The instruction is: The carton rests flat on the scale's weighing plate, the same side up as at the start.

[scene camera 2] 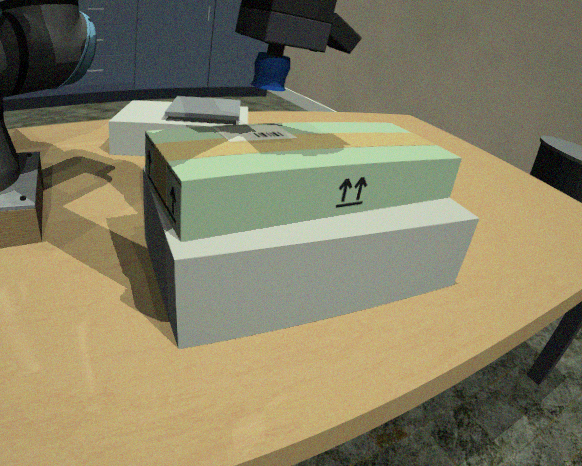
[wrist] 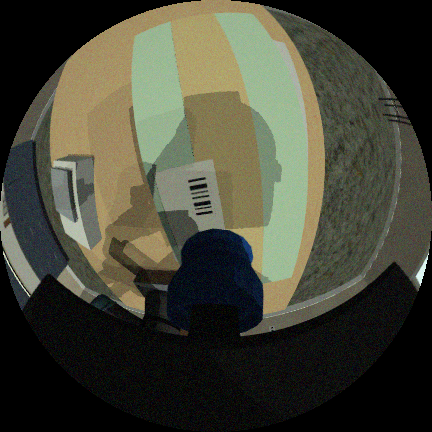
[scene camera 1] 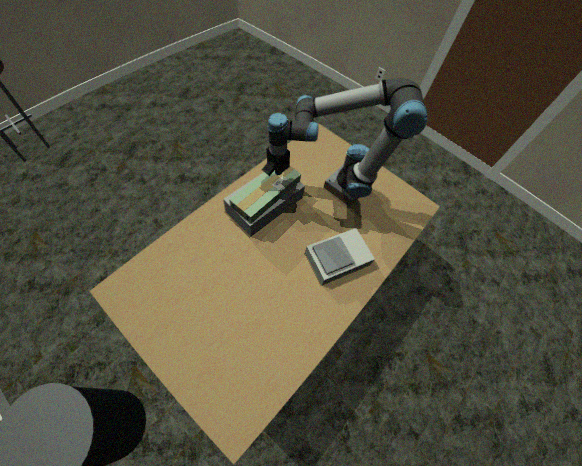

scale: scene camera 2; wrist; scene camera 1 332, 258
same spot on scale: [wrist: 72, 181] = [scene camera 2: 221, 124]
